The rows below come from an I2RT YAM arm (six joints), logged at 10 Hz.
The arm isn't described. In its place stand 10 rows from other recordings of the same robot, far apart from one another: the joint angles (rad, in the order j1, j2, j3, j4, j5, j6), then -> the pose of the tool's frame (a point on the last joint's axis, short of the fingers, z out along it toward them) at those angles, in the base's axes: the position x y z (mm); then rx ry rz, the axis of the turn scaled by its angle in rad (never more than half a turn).
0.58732, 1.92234, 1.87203, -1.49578, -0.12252, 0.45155 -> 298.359 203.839 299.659 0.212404 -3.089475 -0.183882
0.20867, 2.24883, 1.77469, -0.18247, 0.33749, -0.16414 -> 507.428 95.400 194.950 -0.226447 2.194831 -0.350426
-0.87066, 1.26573, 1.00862, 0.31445, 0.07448, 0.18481 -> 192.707 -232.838 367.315 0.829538 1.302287 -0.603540
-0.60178, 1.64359, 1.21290, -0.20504, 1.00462, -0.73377 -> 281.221 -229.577 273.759 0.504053 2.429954 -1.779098
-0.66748, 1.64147, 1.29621, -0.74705, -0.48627, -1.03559 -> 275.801 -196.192 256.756 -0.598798 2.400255 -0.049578
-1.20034, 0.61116, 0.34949, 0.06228, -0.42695, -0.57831 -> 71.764 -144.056 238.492 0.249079 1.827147 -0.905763
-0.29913, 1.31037, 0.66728, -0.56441, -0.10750, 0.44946 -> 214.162 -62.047 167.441 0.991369 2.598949 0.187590
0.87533, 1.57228, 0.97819, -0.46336, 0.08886, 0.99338 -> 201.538 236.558 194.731 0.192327 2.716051 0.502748
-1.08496, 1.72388, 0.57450, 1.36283, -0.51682, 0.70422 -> 163.948 -272.805 197.624 0.756903 1.160656 0.032805
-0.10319, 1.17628, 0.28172, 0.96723, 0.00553, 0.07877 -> 226.737 -23.678 211.647 0.140552 1.491566 -0.023814
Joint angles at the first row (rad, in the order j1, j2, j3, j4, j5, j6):
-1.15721, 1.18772, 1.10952, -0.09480, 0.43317, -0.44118
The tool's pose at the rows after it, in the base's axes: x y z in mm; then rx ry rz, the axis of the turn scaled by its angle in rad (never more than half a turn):
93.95 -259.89 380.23 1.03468 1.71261 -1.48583
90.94 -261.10 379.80 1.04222 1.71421 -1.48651
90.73 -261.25 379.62 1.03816 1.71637 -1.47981
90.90 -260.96 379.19 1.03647 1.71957 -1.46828
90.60 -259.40 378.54 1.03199 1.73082 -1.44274
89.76 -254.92 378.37 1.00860 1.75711 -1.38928
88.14 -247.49 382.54 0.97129 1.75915 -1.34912
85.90 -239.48 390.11 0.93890 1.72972 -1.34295
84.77 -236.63 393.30 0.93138 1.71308 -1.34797
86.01 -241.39 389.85 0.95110 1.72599 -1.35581
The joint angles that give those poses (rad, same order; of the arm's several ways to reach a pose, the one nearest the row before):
-1.17093, 1.19079, 1.10989, -0.09326, 0.42363, -0.44118
-1.18354, 1.19116, 1.10991, -0.09632, 0.41637, -0.44080
-1.18544, 1.19115, 1.10991, -0.09786, 0.40798, -0.43965
-1.18542, 1.19038, 1.10989, -0.10357, 0.39998, -0.43431
-1.18659, 1.18504, 1.10988, -0.12226, 0.38089, -0.42477
-1.18924, 1.16941, 1.11027, -0.16155, 0.33247, -0.41409
-1.19079, 1.14158, 1.11028, -0.18595, 0.28324, -0.40990
-1.19078, 1.11026, 1.11026, -0.18445, 0.25730, -0.41028
-1.19117, 1.09882, 1.11027, -0.17949, 0.25424, -0.41028
-1.19115, 1.11718, 1.11223, -0.17835, 0.27218, -0.41066

